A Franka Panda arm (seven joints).
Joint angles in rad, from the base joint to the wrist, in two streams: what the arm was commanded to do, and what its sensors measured. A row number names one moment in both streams.
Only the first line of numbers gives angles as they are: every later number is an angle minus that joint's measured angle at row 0.
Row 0, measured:
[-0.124, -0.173, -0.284, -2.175, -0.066, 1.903, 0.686]
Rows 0 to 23, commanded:
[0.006, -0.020, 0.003, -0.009, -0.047, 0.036, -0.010]
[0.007, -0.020, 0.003, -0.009, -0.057, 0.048, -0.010]
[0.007, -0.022, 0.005, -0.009, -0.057, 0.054, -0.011]
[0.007, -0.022, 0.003, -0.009, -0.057, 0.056, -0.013]
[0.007, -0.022, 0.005, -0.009, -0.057, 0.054, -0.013]
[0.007, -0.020, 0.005, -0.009, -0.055, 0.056, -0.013]
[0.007, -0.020, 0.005, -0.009, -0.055, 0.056, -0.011]
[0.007, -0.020, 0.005, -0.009, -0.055, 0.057, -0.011]
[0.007, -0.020, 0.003, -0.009, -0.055, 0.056, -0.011]
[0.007, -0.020, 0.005, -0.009, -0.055, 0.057, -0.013]
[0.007, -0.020, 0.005, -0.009, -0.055, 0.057, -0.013]
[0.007, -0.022, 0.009, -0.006, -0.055, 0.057, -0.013]
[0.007, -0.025, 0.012, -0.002, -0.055, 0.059, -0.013]
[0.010, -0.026, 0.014, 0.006, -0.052, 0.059, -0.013]
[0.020, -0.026, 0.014, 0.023, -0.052, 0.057, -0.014]
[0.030, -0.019, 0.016, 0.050, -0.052, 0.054, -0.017]
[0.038, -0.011, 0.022, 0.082, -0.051, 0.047, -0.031]
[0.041, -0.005, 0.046, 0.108, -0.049, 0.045, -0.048]
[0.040, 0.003, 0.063, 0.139, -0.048, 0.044, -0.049]
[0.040, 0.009, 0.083, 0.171, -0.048, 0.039, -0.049]
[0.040, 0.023, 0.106, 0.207, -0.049, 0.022, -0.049]
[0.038, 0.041, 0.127, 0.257, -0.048, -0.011, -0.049]
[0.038, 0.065, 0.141, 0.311, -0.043, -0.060, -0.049]
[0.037, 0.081, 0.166, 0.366, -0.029, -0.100, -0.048]
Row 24, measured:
[0.045, 0.006, 0.110, 0.198, -0.036, 0.016, -0.035]
